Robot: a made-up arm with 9 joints. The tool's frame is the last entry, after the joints. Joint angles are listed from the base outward.
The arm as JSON. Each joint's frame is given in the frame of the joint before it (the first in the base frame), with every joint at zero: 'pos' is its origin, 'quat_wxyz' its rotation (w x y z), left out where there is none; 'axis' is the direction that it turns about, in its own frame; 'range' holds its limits. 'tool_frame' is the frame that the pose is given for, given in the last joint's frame.
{
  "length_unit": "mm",
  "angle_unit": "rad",
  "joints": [
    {
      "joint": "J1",
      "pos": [
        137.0,
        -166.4,
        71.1
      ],
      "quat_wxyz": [
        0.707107,
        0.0,
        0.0,
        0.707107
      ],
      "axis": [
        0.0,
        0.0,
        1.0
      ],
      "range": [
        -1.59,
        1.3
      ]
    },
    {
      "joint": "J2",
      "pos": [
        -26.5,
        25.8,
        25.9
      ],
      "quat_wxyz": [
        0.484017,
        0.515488,
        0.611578,
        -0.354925
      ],
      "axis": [
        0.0,
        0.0,
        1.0
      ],
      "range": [
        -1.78,
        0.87
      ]
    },
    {
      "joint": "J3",
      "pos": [
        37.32,
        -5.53,
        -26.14
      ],
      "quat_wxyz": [
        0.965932,
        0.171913,
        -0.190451,
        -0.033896
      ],
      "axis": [
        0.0,
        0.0,
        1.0
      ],
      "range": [
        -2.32,
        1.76
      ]
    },
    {
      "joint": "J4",
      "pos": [
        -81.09,
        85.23,
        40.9
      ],
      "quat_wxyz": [
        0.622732,
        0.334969,
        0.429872,
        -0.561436
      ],
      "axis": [
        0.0,
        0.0,
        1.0
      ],
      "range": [
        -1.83,
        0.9
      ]
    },
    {
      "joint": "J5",
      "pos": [
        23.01,
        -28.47,
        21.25
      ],
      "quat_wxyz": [
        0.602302,
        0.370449,
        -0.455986,
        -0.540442
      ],
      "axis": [
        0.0,
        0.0,
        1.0
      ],
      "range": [
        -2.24,
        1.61
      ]
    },
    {
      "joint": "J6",
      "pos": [
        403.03,
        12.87,
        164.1
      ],
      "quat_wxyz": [
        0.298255,
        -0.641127,
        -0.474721,
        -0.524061
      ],
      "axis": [
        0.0,
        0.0,
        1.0
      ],
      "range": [
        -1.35,
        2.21
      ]
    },
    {
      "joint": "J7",
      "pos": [
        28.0,
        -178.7,
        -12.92
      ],
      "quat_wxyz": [
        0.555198,
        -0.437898,
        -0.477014,
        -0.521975
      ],
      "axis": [
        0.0,
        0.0,
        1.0
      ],
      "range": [
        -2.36,
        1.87
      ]
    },
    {
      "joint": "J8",
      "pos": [
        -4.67,
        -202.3,
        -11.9
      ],
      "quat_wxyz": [
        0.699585,
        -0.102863,
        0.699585,
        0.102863
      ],
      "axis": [
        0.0,
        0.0,
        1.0
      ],
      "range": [
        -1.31,
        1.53
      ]
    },
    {
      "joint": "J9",
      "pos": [
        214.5,
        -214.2,
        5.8
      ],
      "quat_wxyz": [
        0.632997,
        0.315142,
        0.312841,
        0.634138
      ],
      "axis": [
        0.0,
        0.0,
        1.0
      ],
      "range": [
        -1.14,
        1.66
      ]
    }
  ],
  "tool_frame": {
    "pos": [
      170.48,
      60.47,
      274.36
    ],
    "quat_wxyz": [
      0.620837,
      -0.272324,
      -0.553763,
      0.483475
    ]
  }
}
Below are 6 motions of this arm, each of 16 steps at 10 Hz.
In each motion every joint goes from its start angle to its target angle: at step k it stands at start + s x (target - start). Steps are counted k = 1, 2, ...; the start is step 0. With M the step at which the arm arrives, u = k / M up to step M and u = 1 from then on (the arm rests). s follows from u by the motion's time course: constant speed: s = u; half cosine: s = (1 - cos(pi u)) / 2; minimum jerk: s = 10 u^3 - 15 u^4 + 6 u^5.
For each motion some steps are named. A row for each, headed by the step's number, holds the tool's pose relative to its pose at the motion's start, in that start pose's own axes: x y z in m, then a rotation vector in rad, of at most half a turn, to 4 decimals.
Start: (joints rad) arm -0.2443 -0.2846 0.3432 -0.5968 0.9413 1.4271 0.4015 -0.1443 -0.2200
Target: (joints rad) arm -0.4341 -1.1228 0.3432 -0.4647 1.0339 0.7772 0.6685 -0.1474 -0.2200
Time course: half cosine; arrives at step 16
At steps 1, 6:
1: 0.0013 0.0025 -0.0007 -0.0019 0.0070 -0.0003
6: 0.0371 0.0844 -0.0196 -0.0741 0.2240 -0.0106

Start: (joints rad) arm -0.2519 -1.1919 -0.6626 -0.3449 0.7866 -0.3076 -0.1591 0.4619 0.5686
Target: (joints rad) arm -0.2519 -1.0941 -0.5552 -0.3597 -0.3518 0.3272 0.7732 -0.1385 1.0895
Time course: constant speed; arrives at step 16
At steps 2, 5, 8, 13, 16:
2: 0.0154 -0.0218 -0.0543 0.0937 0.0905 -0.0281
5: 0.0318 -0.0416 -0.1654 0.2311 0.2605 -0.0562
8: 0.0261 -0.0353 -0.3078 0.3666 0.4655 -0.0643
13: -0.0775 0.0560 -0.5733 0.5959 0.8671 -0.0323
16: -0.2150 0.1607 -0.7072 0.7396 1.1356 0.0104

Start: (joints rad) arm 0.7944 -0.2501 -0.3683 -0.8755 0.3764 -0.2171 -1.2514 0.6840 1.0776
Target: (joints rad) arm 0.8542 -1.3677 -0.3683 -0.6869 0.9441 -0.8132 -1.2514 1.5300 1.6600
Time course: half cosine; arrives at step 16
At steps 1, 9, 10, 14, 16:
1: 0.0017 -0.0001 -0.0006 0.0093 -0.0120 0.0016
9: 0.1026 -0.0292 0.0066 0.5165 -0.7387 -0.0031
10: 0.1147 -0.0405 0.0130 0.5872 -0.8553 -0.0235
14: 0.1372 -0.0848 0.0301 0.7759 -1.1951 -0.1175
16: 0.1387 -0.0923 0.0317 0.8006 -1.2432 -0.1353

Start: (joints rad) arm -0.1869 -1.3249 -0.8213 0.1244 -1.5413 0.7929 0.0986 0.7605 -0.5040
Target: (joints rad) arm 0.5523 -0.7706 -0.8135 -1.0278 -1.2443 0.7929 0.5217 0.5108 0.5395
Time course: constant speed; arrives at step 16
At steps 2, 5, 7, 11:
2: -0.0433 -0.0143 0.0174 0.0660 -0.1446 -0.0940
5: -0.1015 -0.0319 0.0379 0.1610 -0.3750 -0.2172
7: -0.1356 -0.0427 0.0466 0.2239 -0.5322 -0.2885
11: -0.1912 -0.0658 0.0491 0.3531 -0.8397 -0.4112

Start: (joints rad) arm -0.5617 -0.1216 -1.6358 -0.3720 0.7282 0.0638 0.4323 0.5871 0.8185
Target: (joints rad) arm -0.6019 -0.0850 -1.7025 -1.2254 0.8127 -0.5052 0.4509 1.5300 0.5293
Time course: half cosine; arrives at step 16
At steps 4, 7, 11, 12, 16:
4: -0.0129 0.0396 0.0148 -0.0415 -0.0270 0.0796
7: -0.0451 0.0978 0.0241 -0.0840 -0.0720 0.2398
11: -0.0982 0.1465 0.0048 -0.0809 -0.1068 0.5190
12: -0.1073 0.1508 -0.0030 -0.0720 -0.1062 0.5809
16: -0.1221 0.1548 -0.0212 -0.0485 -0.0955 0.7048

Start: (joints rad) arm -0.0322 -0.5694 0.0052 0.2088 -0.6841 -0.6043 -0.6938 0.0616 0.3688
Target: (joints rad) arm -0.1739 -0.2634 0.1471 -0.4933 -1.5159 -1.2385 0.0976 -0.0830 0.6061
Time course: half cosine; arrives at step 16
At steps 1, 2, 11, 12, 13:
1: 0.0055 0.0043 -0.0019 0.0002 0.0098 0.0097
2: 0.0213 0.0176 -0.0080 0.0006 0.0387 0.0382
11: 0.1706 0.4402 -0.2530 -0.0608 0.7432 0.6652
12: 0.1621 0.4775 -0.2764 -0.0686 0.8043 0.7161
13: 0.1535 0.5058 -0.2941 -0.0744 0.8524 0.7557

